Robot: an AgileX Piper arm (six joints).
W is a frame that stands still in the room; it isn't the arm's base.
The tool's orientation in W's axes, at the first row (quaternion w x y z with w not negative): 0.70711 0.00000 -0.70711 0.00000
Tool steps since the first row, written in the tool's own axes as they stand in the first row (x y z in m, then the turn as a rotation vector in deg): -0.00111 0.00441 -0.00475 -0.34 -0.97 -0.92; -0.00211 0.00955 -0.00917 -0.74 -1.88 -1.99; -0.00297 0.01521 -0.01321 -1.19 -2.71 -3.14; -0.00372 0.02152 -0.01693 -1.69 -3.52 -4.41; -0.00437 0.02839 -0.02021 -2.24 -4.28 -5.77
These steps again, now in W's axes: 0.00475 0.00441 -0.00111 0.92 -0.97 -0.34; 0.00917 0.00955 -0.00211 1.99 -1.88 -0.74; 0.01321 0.01521 -0.00297 3.14 -2.71 -1.19; 0.01693 0.02152 -0.00372 4.41 -3.52 -1.69; 0.02021 0.02839 -0.00437 5.77 -4.28 -2.24
